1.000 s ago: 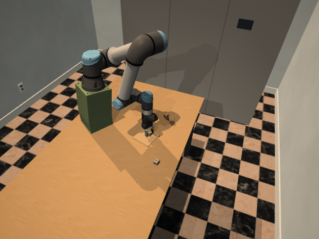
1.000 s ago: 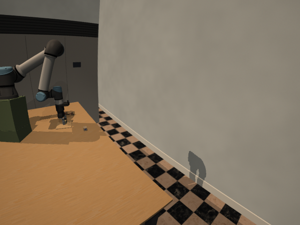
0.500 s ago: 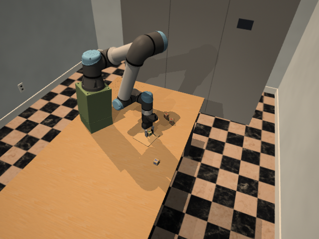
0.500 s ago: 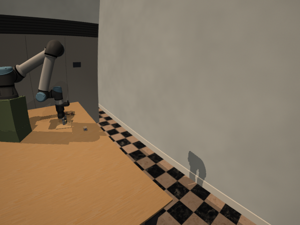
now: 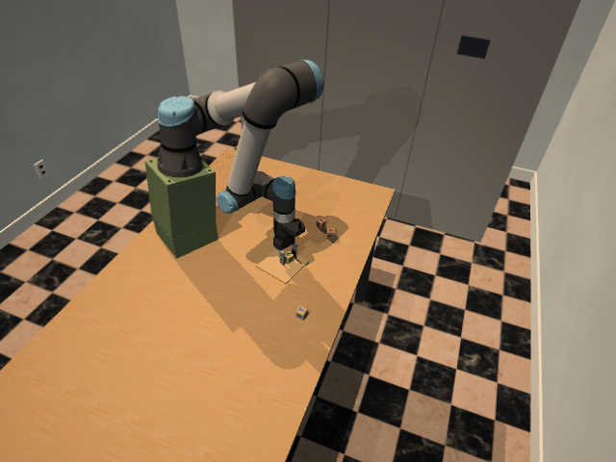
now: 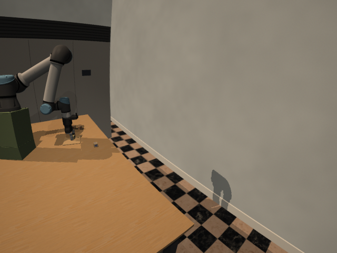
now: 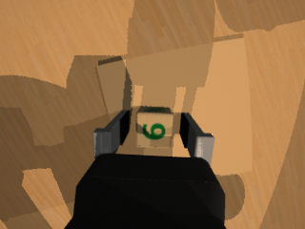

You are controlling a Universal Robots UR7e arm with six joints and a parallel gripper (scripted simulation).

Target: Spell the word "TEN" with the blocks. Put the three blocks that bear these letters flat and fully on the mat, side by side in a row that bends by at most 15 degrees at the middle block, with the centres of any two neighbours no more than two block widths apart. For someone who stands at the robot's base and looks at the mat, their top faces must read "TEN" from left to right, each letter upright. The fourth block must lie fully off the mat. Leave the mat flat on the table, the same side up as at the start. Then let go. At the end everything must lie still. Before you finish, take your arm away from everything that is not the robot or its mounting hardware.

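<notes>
Now: the mat 20 mm to the right of my hand, 20 mm below it and 20 mm behind it.
</notes>
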